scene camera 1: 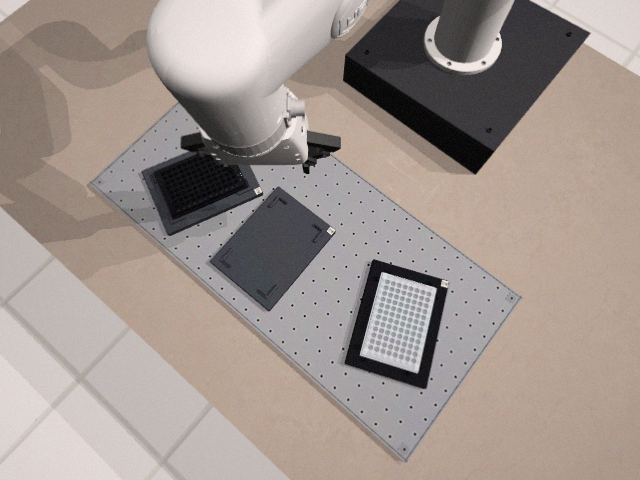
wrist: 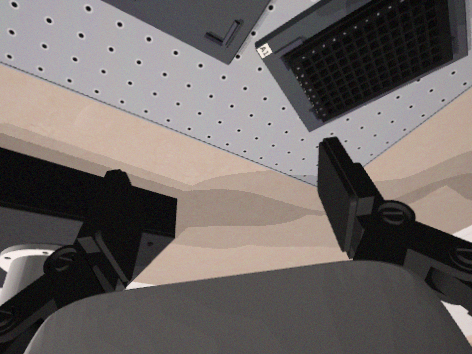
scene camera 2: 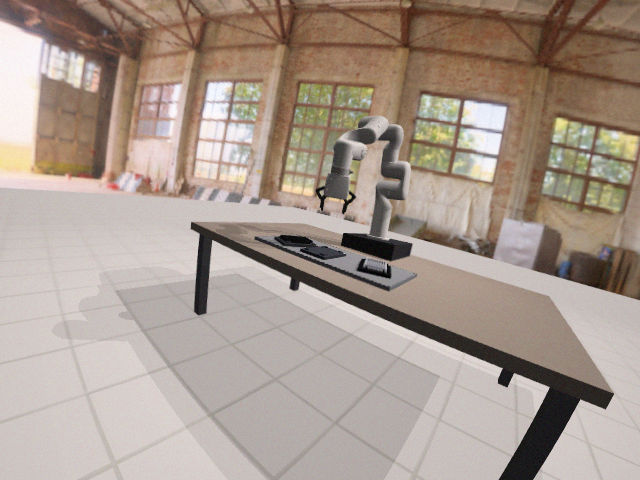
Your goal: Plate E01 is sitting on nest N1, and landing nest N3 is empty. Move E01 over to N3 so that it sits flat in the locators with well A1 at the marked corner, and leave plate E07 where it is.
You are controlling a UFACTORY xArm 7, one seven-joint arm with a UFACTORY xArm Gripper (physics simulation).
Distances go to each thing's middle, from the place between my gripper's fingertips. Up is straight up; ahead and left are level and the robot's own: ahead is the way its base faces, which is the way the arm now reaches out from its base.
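Counting from my hand, I see the white well plate (scene camera 1: 396, 332) 25 cm to the left of it, 7 cm ahead of it and 15 cm below it. The black well plate (scene camera 1: 195, 182) is 13 cm to the right of my hand and 2 cm ahead of it, and 15 cm below it.
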